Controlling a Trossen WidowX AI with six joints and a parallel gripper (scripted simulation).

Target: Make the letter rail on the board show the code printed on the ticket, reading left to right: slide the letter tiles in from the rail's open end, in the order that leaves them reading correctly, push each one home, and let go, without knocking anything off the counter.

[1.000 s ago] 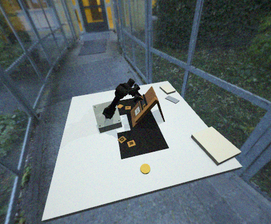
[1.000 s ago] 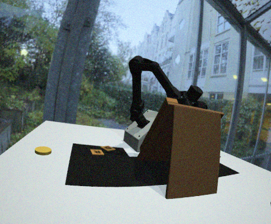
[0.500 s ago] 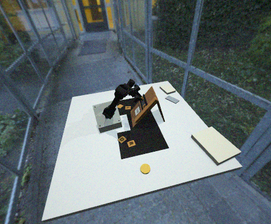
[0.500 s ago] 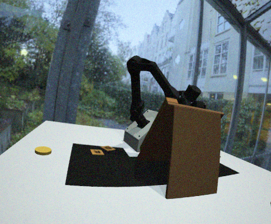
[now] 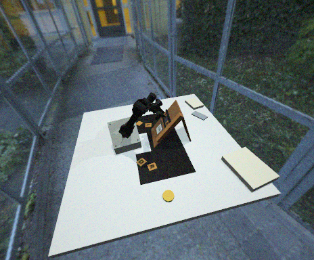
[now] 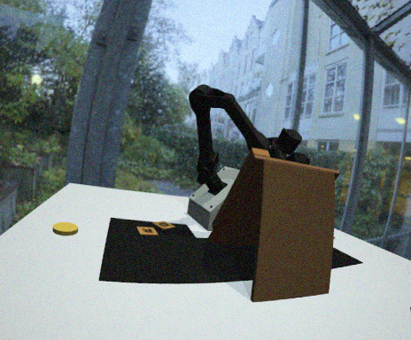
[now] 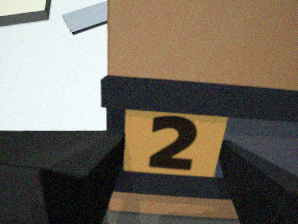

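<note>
Right now the white ticket is 80 mm below my gripper tip, 70 mm behind it and 50 mm to the right of it. Round my gripper tip: orange tile marked l (170 mm below, 130 mm to the left, 130 mm behind); black mat (170 mm below, 150 mm behind, 80 mm to the right); orange tile marked 2 (right at my gripper tip).
</note>
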